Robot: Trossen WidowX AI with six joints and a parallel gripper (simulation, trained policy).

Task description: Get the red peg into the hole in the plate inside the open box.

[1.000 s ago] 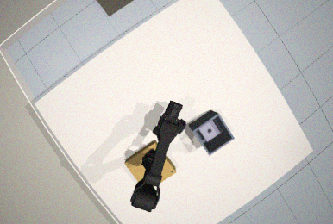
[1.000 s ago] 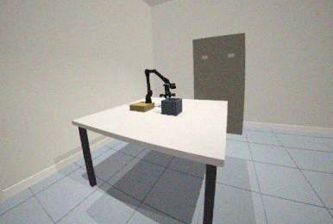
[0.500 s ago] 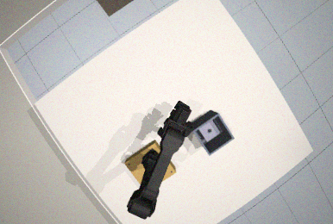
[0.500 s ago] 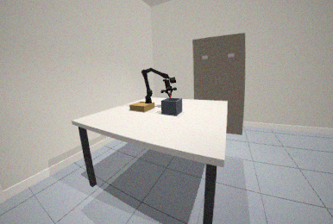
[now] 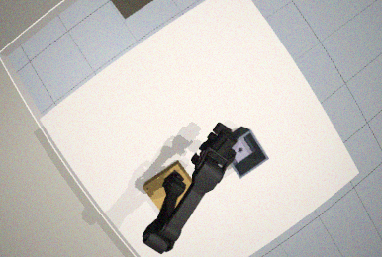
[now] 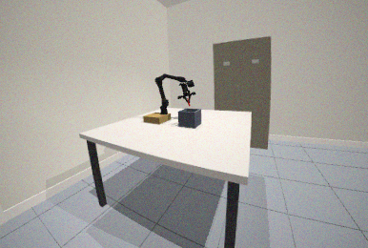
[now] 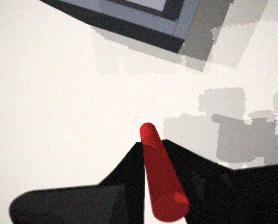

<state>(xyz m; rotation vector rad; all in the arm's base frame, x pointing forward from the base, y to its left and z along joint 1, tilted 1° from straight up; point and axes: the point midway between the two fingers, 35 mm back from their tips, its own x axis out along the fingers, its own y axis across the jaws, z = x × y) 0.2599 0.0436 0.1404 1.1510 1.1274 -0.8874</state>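
Now: gripper tip 5 cm short of the pale plate, 17 cm to the left of it and 13 cm above it. From my gripper tip the other things lie so: red peg: 1 cm above.
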